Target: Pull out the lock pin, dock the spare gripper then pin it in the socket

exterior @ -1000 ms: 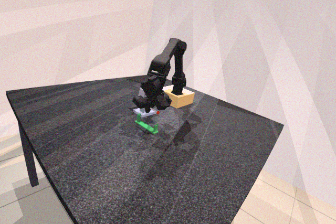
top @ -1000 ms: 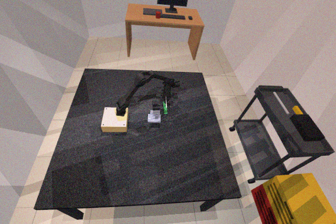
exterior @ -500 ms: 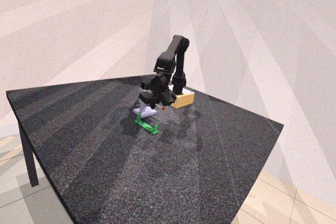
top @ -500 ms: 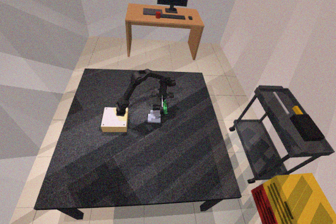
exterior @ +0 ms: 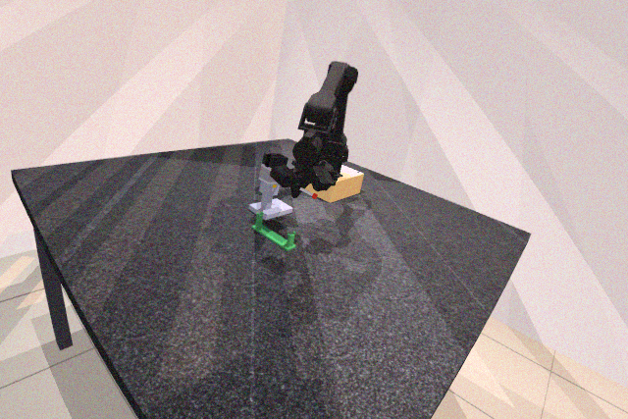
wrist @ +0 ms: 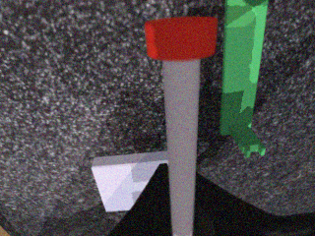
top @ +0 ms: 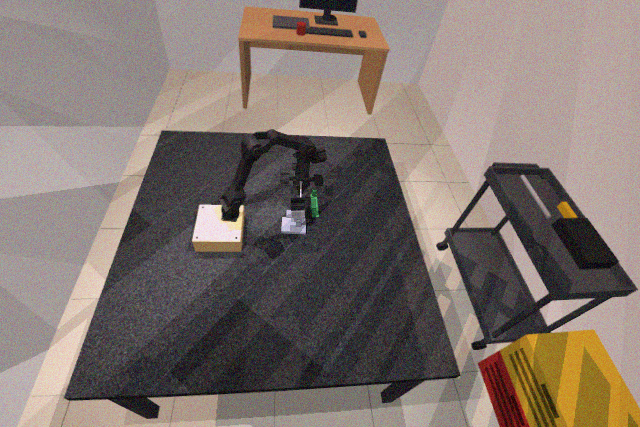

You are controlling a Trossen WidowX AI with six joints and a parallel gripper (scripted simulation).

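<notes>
Now: the grey mount 11 cm to the right of my gripper tip, 4 cm below it and 1 cm behind it. From my gripper tip the other things lie so: green cradle 7 cm below, 7 cm ahead, 3 cm to the left; then spare gripper 11 cm to the right, 3 cm above.
</notes>
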